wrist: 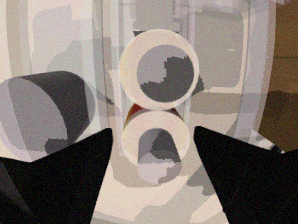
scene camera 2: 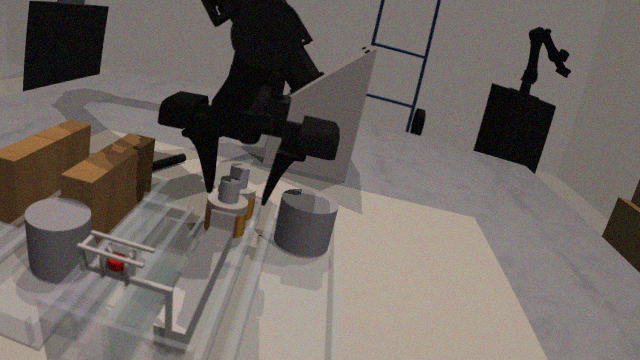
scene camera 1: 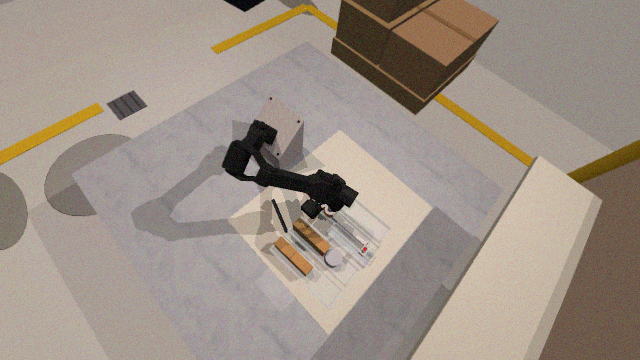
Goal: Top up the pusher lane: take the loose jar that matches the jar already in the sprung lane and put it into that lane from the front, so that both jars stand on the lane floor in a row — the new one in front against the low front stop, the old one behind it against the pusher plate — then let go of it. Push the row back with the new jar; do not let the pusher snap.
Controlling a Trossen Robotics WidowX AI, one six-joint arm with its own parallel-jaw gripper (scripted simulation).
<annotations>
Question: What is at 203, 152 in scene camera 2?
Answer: The gripper.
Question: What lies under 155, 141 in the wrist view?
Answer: A jar.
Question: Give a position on a jar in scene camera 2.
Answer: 227, 199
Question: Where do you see a grey cylinder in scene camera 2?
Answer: At 306, 218
</annotations>
